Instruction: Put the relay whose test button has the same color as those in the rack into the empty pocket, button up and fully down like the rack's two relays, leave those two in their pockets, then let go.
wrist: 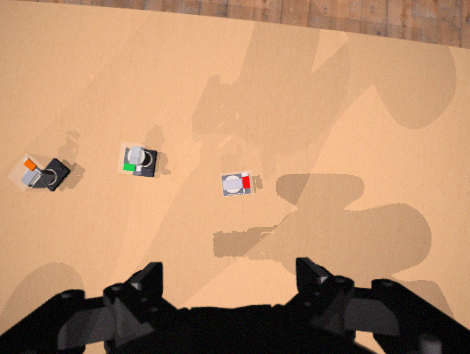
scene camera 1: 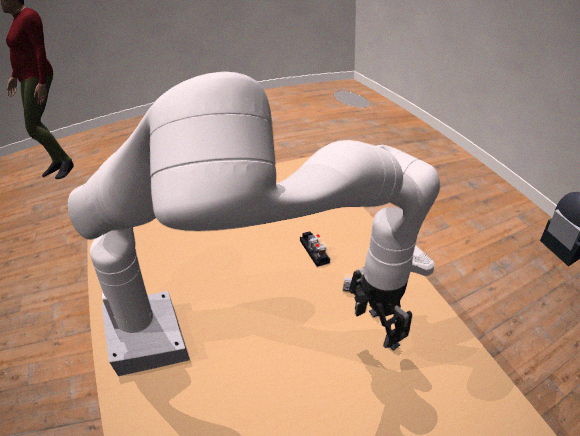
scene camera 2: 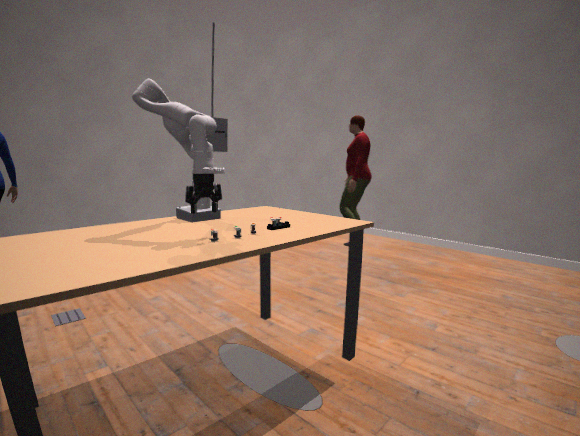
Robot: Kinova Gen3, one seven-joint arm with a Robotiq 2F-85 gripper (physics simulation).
Observation:
In view: the gripper (scene camera 1: 373, 329), a red-button relay (wrist: 237, 183) and a green-button relay (wrist: 136, 159).
The gripper also shows in the wrist view (wrist: 230, 275) and in scene camera 2 (scene camera 2: 204, 213).

